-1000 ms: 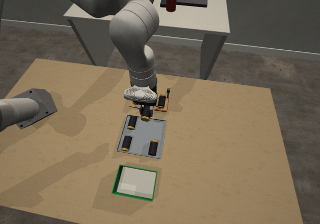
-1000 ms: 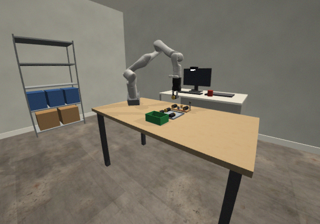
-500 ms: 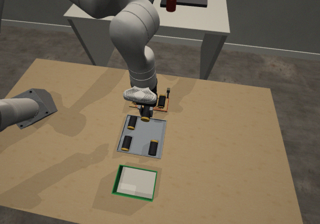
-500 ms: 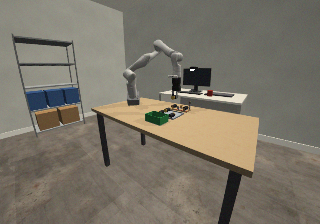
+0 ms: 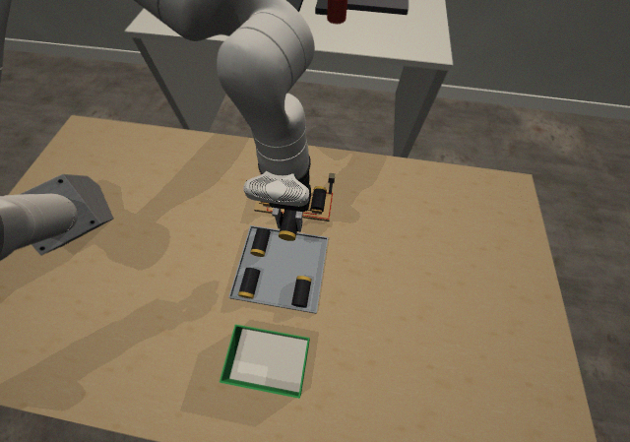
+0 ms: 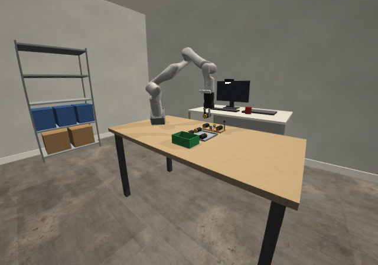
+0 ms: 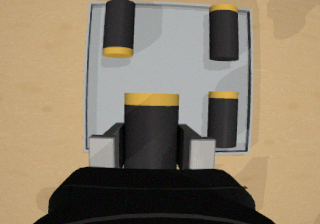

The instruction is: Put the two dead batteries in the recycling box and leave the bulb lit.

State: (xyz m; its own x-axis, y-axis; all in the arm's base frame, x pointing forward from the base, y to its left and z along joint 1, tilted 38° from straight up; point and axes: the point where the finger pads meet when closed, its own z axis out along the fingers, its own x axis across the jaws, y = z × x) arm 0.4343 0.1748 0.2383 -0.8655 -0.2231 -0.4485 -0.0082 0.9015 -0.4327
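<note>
Right now my hand is 15 cm above the grey tray, 5 cm to the left of it and 2 cm past it. From my hand the other things lie so: green recycling box: 24 cm to the right, 14 cm below.
</note>
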